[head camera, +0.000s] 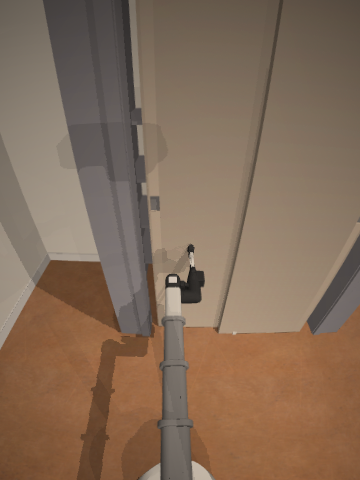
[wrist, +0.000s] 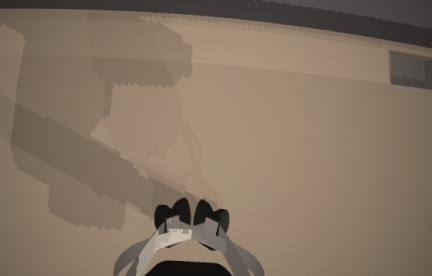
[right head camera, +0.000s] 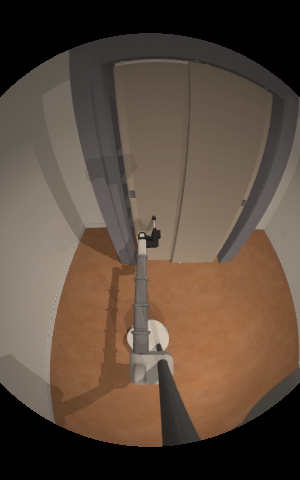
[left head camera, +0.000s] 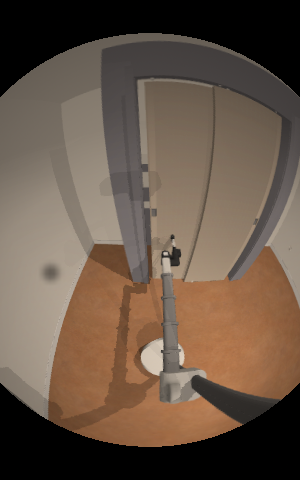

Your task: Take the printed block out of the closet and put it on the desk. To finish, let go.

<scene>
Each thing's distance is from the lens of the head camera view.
grey closet shelf (head camera: pixel 92 54): 0.90 m
</scene>
